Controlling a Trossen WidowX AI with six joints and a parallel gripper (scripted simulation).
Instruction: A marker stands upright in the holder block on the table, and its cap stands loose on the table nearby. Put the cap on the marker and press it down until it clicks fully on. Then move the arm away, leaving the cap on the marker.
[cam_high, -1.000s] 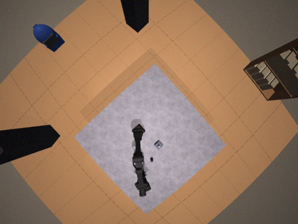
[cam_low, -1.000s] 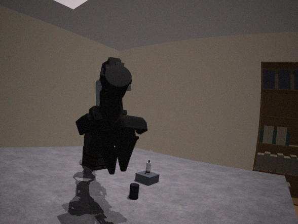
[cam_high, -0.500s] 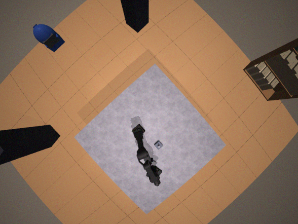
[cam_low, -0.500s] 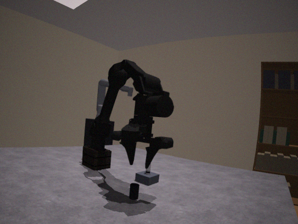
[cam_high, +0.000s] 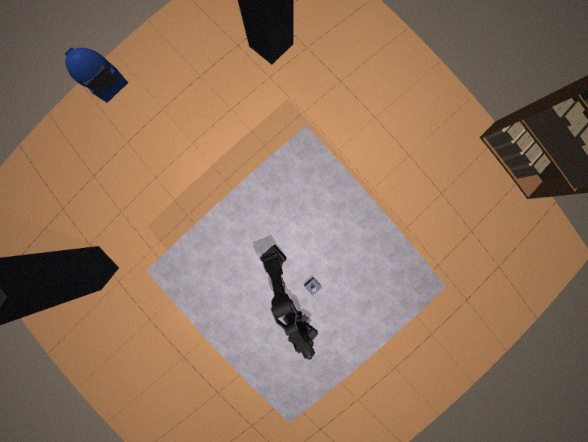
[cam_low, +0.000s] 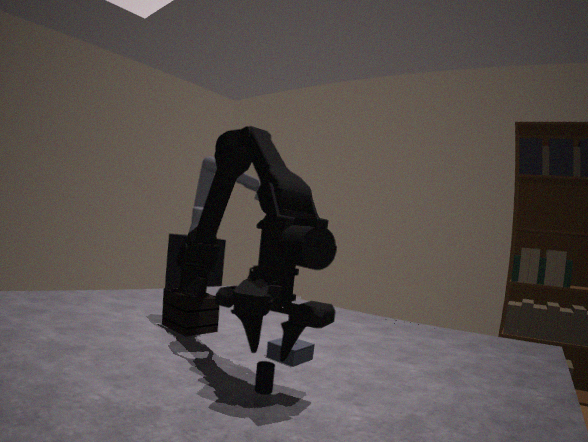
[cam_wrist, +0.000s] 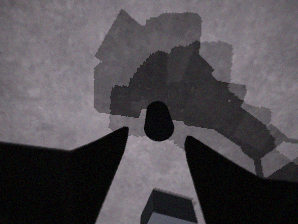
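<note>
The dark marker cap is 4 cm below my gripper tip. Round my gripper tip: grey holder block: 17 cm to the left, 6 cm behind, 5 cm below.
</note>
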